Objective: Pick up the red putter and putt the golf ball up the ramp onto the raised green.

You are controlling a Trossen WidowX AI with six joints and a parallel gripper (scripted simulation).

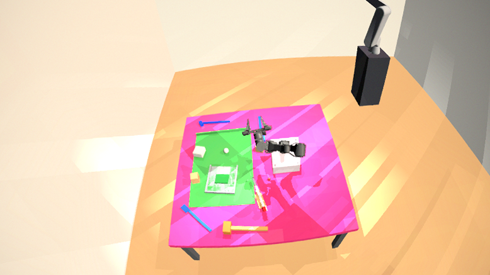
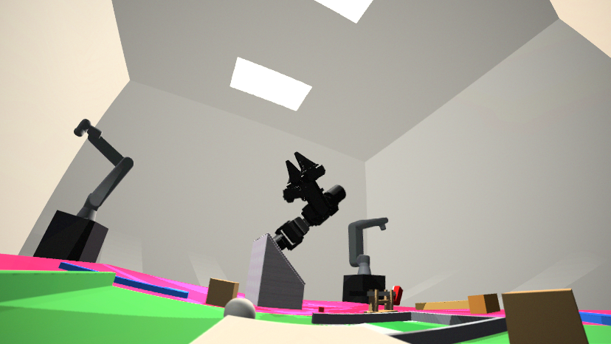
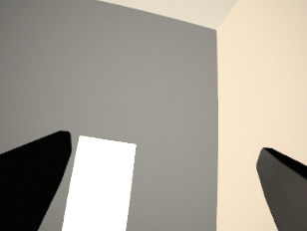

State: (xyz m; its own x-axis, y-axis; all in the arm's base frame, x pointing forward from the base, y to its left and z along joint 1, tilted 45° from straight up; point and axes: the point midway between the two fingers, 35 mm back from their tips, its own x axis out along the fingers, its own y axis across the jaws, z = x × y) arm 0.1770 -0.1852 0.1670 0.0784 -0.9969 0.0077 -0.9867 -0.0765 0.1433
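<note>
My gripper tip is now 400 mm above the red putter, 340 mm to the right of it and 20 mm short of it. Round my gripper tip: small red cube: 450 mm below, 180 mm to the left, 60 mm behind; then white block: 480 mm ahead, 430 mm below, 150 mm to the right; then white golf ball: 430 mm below, 250 mm ahead, 130 mm to the right.
</note>
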